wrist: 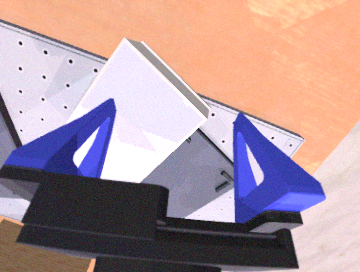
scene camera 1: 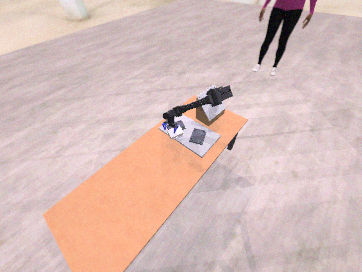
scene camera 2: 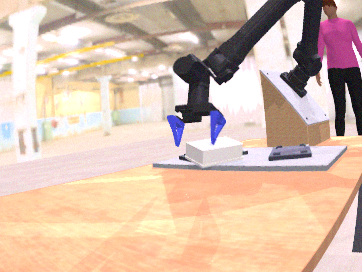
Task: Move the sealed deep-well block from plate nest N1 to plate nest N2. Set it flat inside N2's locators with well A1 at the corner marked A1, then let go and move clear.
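Pixels of known places: gripper, fingertip midpoint: (wrist: 176, 111) (scene camera 1: 169, 131) (scene camera 2: 194, 145); arm's base, link origin: (scene camera 2: 292, 85).
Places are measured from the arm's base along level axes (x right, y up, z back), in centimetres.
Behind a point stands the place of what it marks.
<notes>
The white deep-well block (scene camera 1: 175, 133) @(z -46.9, x 8.3, y -15.8 cm) (scene camera 2: 214, 151) @(z -49.6, x 7.4, y -16.8 cm) (wrist: 142, 100) @(z -48.8, x 11.0, y -15.4 cm) lies partly over a dark plate nest (scene camera 1: 181, 125) @(z -39.0, x 8.6, y -15.0 cm) (wrist: 187, 177), turned out of line with it and reaching past it toward the board's edge. Whether it is slightly tilted, and its A1 mark, I cannot tell. The other dark nest (scene camera 1: 198, 136) @(z -35.4, x -9.2, y -19.1 cm) (scene camera 2: 290, 152) @(z -39.4, x -9.7, y -19.1 cm) is bare. I cannot read which nest is N1 or N2. My gripper (scene camera 1: 170, 128) @(z -48.8, x 13.7, y -15.4 cm) (scene camera 2: 196, 144) @(z -48.8, x 13.7, y -15.4 cm) (wrist: 176, 111) @(z -48.8, x 13.7, y -15.4 cm) is open and empty, fingers pointing down. In the wrist view one blue finger overlaps the block and the other stands beyond its side, over the nest.
Both nests are on a grey perforated board (scene camera 1: 201, 151) @(z -46.9, x -19.9, y -20.3 cm) (scene camera 2: 255, 159) @(z -41.8, x -0.1, y -20.3 cm) (wrist: 32, 61) @(z -47.6, x -1.0, y -20.3 cm) on the orange table (scene camera 1: 125, 190) @(z -108.2, x 7.3, y -21.6 cm) (scene camera 2: 125, 215) @(z -85.9, x 1.1, y -21.6 cm) (wrist: 200, 40) @(z -54.0, x 14.2, y -21.6 cm). A wooden wedge (scene camera 1: 209, 117) @(z -15.6, x -8.1, y -11.4 cm) (scene camera 2: 284, 122) @(z -16.2, x -0.2, y -12.8 cm) with a sloped pale panel stands behind the board. A person (scene camera 1: 285, 30) (scene camera 2: 344, 55) stands beyond the table.
</notes>
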